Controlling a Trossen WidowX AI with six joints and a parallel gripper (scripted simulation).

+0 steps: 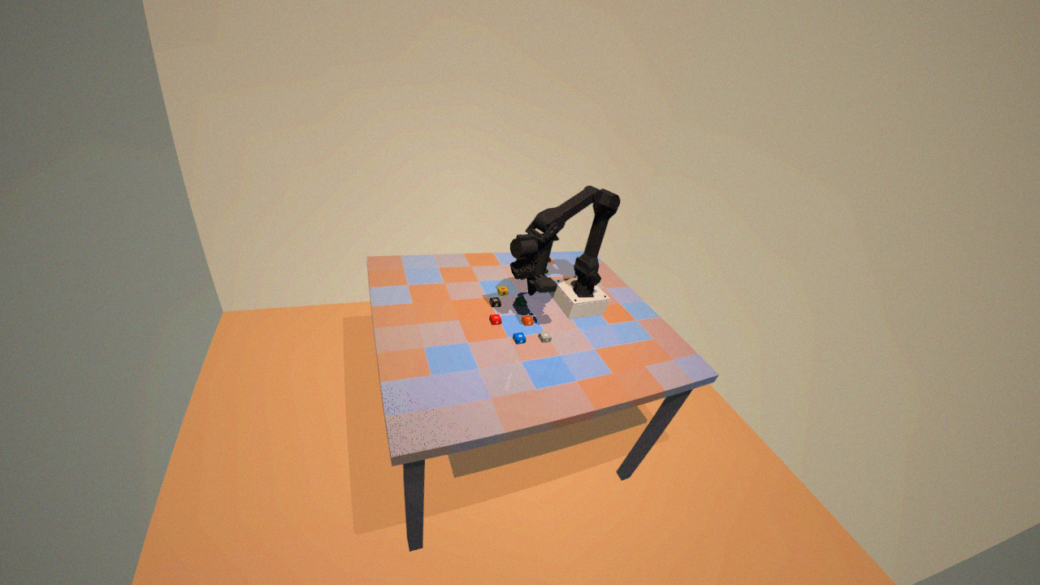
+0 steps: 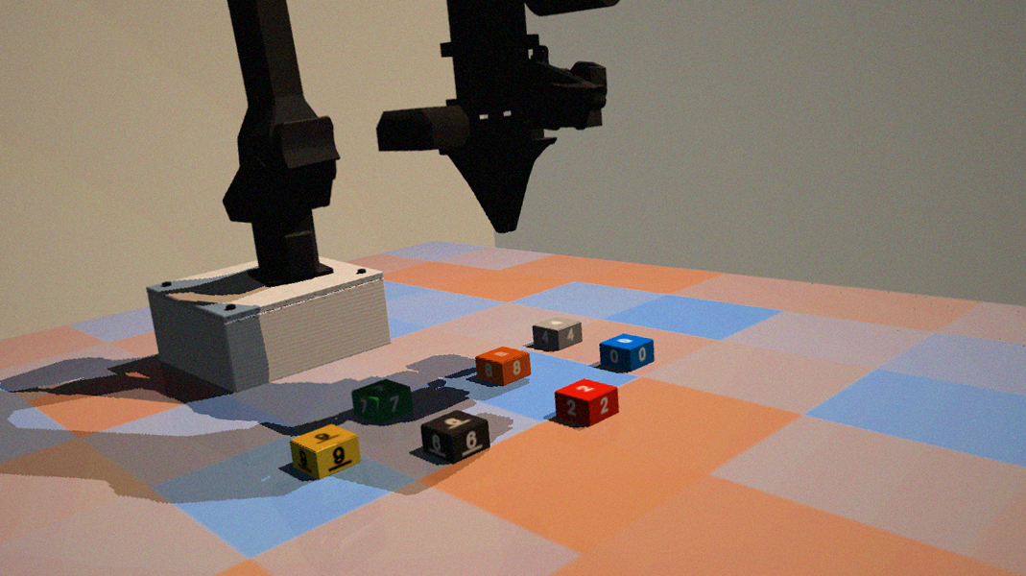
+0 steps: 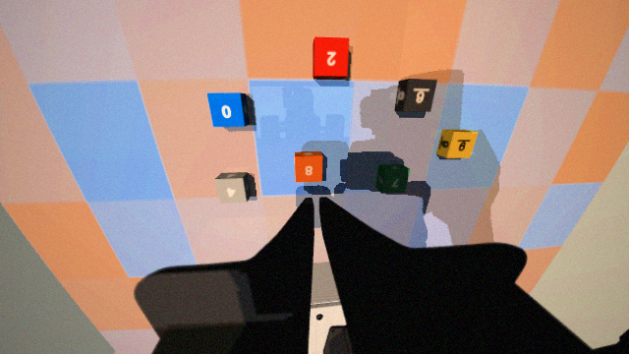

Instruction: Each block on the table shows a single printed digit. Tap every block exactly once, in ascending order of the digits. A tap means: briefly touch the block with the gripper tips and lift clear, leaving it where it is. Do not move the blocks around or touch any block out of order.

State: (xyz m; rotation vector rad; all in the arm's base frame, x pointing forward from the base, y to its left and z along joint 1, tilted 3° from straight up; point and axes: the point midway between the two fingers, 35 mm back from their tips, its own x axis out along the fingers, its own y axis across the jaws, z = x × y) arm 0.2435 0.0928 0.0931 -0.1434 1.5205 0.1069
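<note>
My gripper tip is now 4 cm short of the yellow 9 block, 18 cm to the left of it and 11 cm above it. From my gripper tip the other things lie so: orange 8 block 2 cm behind, 11 cm below; blue 0 block 4 cm ahead, 9 cm to the left, 11 cm below; red 2 block 10 cm ahead, 1 cm to the right, 11 cm below.
</note>
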